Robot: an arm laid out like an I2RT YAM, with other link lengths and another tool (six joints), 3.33 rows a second.
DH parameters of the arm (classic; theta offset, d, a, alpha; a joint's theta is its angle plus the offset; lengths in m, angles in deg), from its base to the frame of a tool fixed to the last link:
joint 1: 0 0.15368 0.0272 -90
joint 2: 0 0 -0.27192 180
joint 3: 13.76 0 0.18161 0
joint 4: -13.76 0.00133 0.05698 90
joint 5: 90 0.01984 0 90
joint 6: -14 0.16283 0.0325 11.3
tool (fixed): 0 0.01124 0 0
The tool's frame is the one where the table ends.
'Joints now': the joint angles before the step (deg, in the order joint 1, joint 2, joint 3, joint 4, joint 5, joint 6). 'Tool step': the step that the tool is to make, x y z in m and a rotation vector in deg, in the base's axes. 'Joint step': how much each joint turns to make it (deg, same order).
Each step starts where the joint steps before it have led.
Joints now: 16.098, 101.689, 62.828, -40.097, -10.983, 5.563
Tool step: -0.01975, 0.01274, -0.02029, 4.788, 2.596, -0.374
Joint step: 0.502, 0.000, -7.389, 6.690, -5.071, 1.900
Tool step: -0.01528, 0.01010, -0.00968, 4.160, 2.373, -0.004
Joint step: 0.023, 0.001, -4.261, 3.453, -4.590, 0.876
